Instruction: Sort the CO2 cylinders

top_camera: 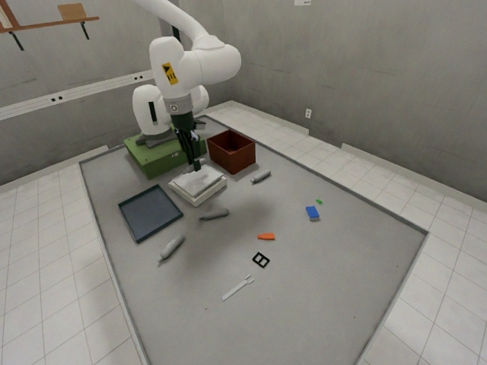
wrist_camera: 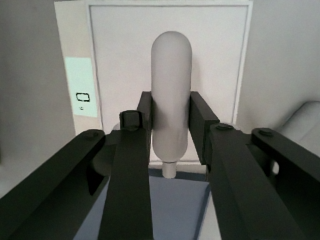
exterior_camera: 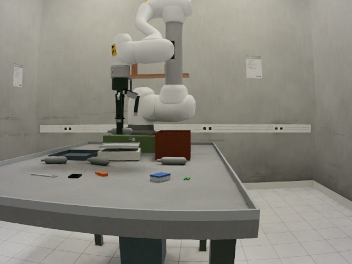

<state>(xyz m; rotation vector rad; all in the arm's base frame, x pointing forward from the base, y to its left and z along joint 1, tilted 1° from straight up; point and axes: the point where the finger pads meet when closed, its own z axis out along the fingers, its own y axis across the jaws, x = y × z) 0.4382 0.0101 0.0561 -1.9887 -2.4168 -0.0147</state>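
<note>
The scale plate is 9 cm below my hand. Also, from my hand: grey CO2 cylinder 17 cm ahead, 6 cm to the right, 14 cm below; white scale 1 cm behind, 11 cm below; red-brown scrap bin 8 cm behind, 23 cm to the left, 11 cm below.
</note>
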